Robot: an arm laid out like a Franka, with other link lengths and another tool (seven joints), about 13 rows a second.
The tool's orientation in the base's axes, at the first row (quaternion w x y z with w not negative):
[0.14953, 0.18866, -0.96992, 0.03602]
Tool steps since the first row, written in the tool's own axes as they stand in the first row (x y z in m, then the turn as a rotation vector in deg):
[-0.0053, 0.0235, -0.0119, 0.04, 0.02, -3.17]
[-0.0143, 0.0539, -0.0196, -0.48, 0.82, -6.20]
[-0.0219, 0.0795, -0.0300, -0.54, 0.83, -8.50]
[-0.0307, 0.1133, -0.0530, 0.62, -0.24, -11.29]
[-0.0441, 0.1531, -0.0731, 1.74, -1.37, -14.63]
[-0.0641, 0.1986, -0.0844, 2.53, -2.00, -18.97]
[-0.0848, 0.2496, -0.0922, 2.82, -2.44, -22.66]
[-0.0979, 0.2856, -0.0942, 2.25, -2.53, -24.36]
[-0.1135, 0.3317, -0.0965, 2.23, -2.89, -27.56]
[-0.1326, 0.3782, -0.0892, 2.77, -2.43, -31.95]
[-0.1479, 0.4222, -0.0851, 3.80, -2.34, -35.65]
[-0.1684, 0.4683, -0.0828, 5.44, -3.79, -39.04]
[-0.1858, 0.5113, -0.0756, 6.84, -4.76, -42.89]
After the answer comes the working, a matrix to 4 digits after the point.
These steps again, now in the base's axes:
[-0.0009, 0.0252, 0.0094, 0.83, 0.40, 3.03]
[-0.0022, 0.0575, 0.0136, 1.83, 1.71, 5.75]
[-0.0023, 0.0852, 0.0209, 2.51, 2.03, 7.92]
[-0.0009, 0.1225, 0.0396, 2.66, 0.98, 10.95]
[0.0015, 0.1667, 0.0542, 3.02, -0.04, 14.48]
[0.0052, 0.2174, 0.0583, 3.76, -0.36, 18.87]
[0.0064, 0.2729, 0.0587, 4.69, -0.40, 22.48]
[0.0050, 0.3112, 0.0562, 5.70, -0.07, 23.92]
[0.0021, 0.3597, 0.0530, 6.74, 0.01, 26.97]
[-0.0006, 0.4087, 0.0396, 7.30, 0.80, 31.31]
[-0.0048, 0.4543, 0.0305, 7.38, 0.99, 35.15]
[-0.0047, 0.5040, 0.0214, 7.41, -0.51, 38.90]
[-0.0075, 0.5491, 0.0087, 7.60, -1.42, 43.00]

The tool's axes in the first row as the columns of a matrix, in the base's axes (rounded; the answer above uses it unrounded):
[-0.8841, -0.3767, -0.2765]
[-0.3552, 0.9262, -0.1263]
[0.3037, -0.0135, -0.9527]

